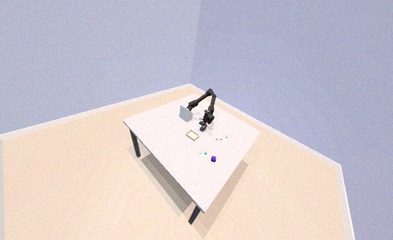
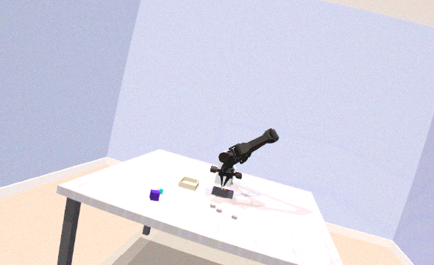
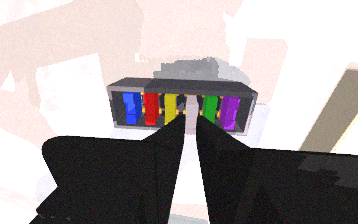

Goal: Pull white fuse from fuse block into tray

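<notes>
Right now my gripper tip is 20 cm to the left of the shallow tan tray, 5 cm above it and 1 cm short of it. From my gripper tip the other things lie so: purple cube (38 cm ahead, 25 cm to the right, 4 cm below); cyan piece (28 cm ahead, 26 cm to the right, 4 cm below).
</notes>
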